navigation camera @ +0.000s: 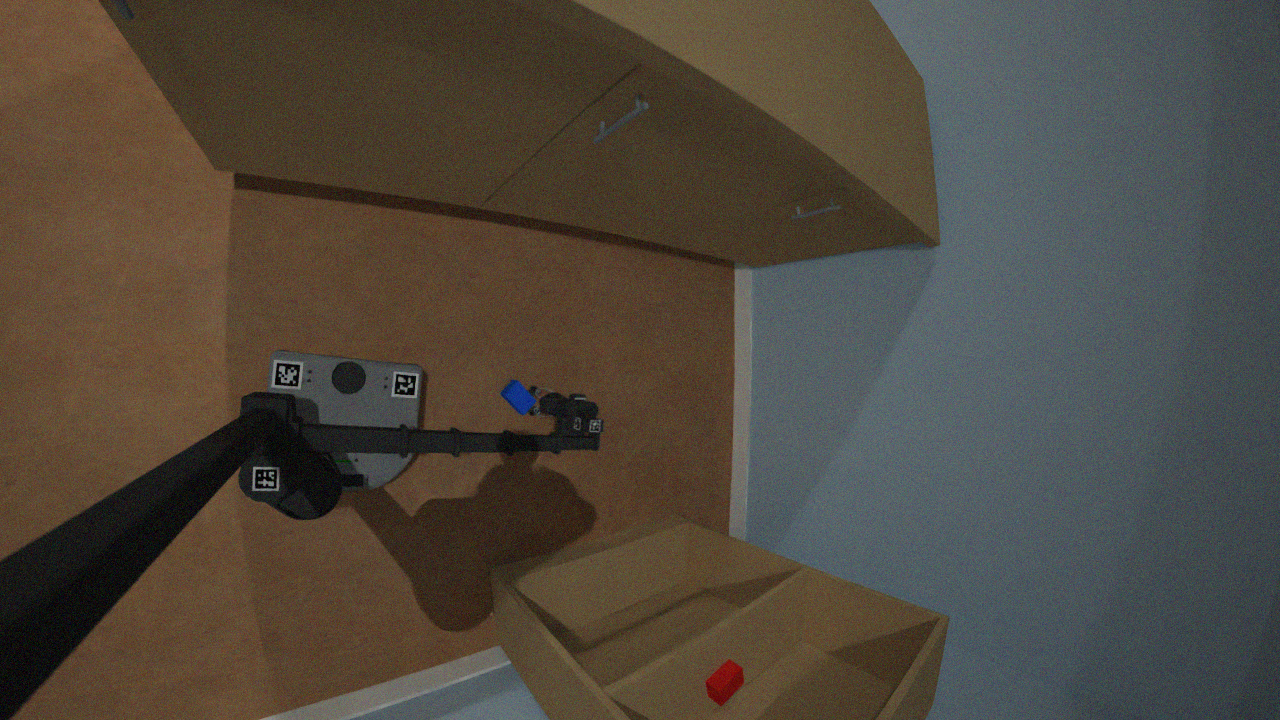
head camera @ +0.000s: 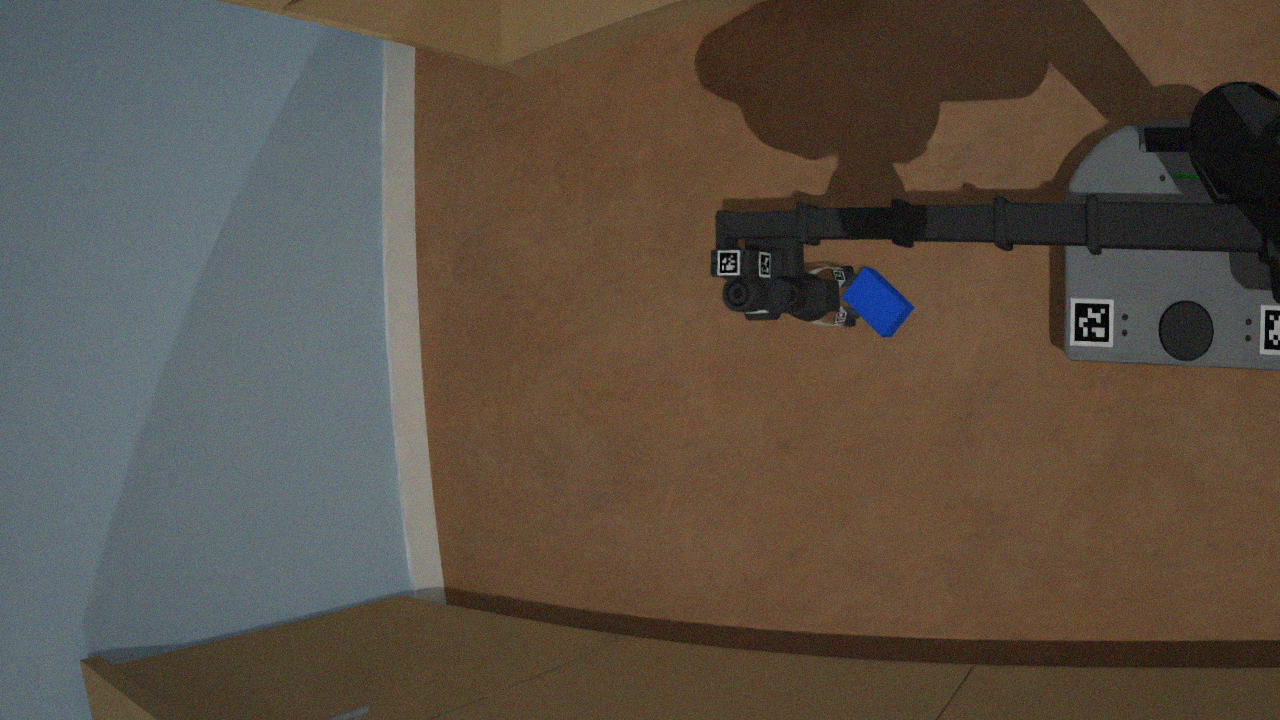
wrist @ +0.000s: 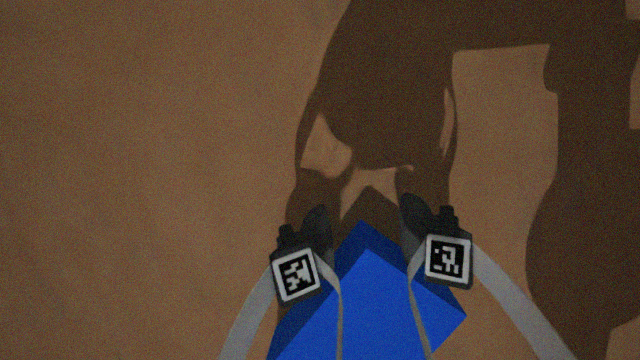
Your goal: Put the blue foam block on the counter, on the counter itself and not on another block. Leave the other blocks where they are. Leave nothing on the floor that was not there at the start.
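Frame: origin at the robot's base, x ahead, y left, z up, level; centimetres.
Where they show: gripper, fingertip midpoint: point(navigation camera: 530, 400) point(head camera: 853, 295); robot's base, link origin: point(navigation camera: 348, 376) point(head camera: 1182, 327).
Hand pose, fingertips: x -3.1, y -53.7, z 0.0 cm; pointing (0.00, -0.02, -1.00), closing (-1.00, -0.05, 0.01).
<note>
Each offset is from my fingertips to the top centre of the thing.
The blue foam block {dx +1.0, dy +5.1, dz +4.5 cm} point(head camera: 878, 302) point(navigation camera: 518, 396) point(wrist: 375, 310) is low at the floor, turned diagonally to the fingers. My gripper point(head camera: 847, 295) point(navigation camera: 536, 400) point(wrist: 366, 223) is shut on one corner of it; both fingertips press against the sides that meet there. Most of the block reaches back under the gripper in the wrist view. A long wooden cabinet with handles point(navigation camera: 554, 170) point(head camera: 716, 676), which looks like the counter, runs along one side. A red block {dx -65.8, dy -27.8, dz +68.9 cm} point(navigation camera: 724, 682) lies in an open wooden unit point(navigation camera: 537, 649) in the navigation view.
The robot's base point(head camera: 1136, 277) point(navigation camera: 358, 407) stands on the floor, with the arm point(head camera: 957, 222) point(navigation camera: 474, 441) stretched out low from it. A blue-grey wall point(head camera: 250, 358) point(navigation camera: 1029, 358) with a white skirting board point(head camera: 402, 268) point(navigation camera: 741, 402) lies beyond the gripper.
</note>
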